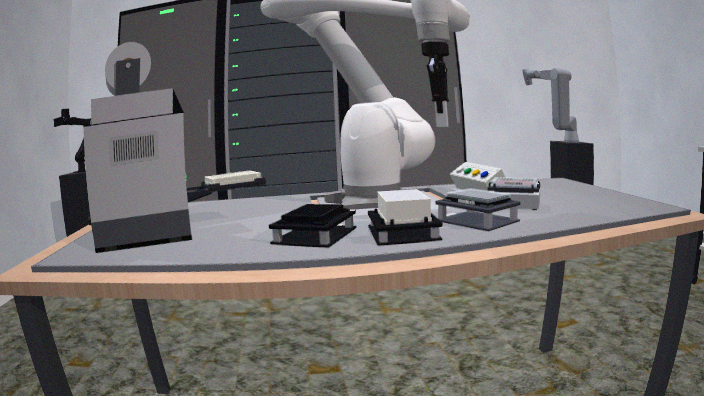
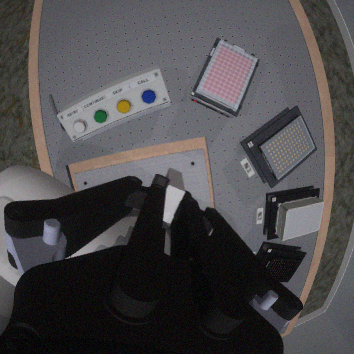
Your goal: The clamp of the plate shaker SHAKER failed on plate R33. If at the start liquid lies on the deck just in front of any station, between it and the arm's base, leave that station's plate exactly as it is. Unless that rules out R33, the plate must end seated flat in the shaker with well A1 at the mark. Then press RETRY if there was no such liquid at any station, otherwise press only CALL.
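Frame: origin at the arm's base, x ahead, y left, z up, level; millimetres.
Seen in the pictures: gripper, fingertip midpoint: point(image 1: 442, 126) point(image 2: 169, 181); arm's base at its link origin: point(image 1: 372, 202).
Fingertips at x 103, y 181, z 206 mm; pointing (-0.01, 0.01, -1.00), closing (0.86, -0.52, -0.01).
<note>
Pixels of each thing's top centre, then the offset from my fingertips to it.
- plate with pink wells, top centre: point(image 2: 229, 71) point(image 1: 515, 179) dx +131, dy +161, dz -131 mm
- button box at its top centre: point(image 2: 104, 98) point(image 1: 477, 165) dx -104, dy +138, dz -116 mm
- tan-welled plate at its top centre: point(image 1: 478, 193) point(image 2: 290, 146) dx +257, dy +6, dz -139 mm
- white block at its top centre: point(image 1: 402, 194) point(image 2: 304, 220) dx +303, dy -174, dz -124 mm
- black plate at its top centre: point(image 1: 313, 209) point(image 2: 281, 269) dx +275, dy -345, dz -147 mm
- tall grey machine at its top centre: point(image 1: 132, 48) dx +217, dy -772, dz +256 mm
- cream plate at its top centre: point(image 1: 231, 174) dx +106, dy -535, dz -84 mm
My gripper point(image 1: 440, 111) point(image 2: 169, 181) is shut with nothing between its fingers, high above the deck near the arm's base. A plate with pink wells point(image 1: 515, 184) point(image 2: 227, 75) lies on the shaker-like station at the back right. The button box point(image 1: 477, 175) point(image 2: 115, 106) stands beside it, with RETRY white point(image 2: 80, 126), CONTINUE green point(image 2: 101, 116), SKIP yellow point(image 2: 123, 106) and CALL blue point(image 2: 148, 96). I see no clear liquid on the deck in front of the stations. The plate's label and well A1 are too small to read.
A stand with a tan-welled plate point(image 1: 477, 196) point(image 2: 288, 148), a stand with a white block point(image 1: 404, 206) point(image 2: 300, 220) and a stand with a black plate point(image 1: 312, 213) point(image 2: 282, 262) line the deck's edge. A tall grey machine point(image 1: 137, 185) stands at the left, a cream plate point(image 1: 233, 177) beside it.
</note>
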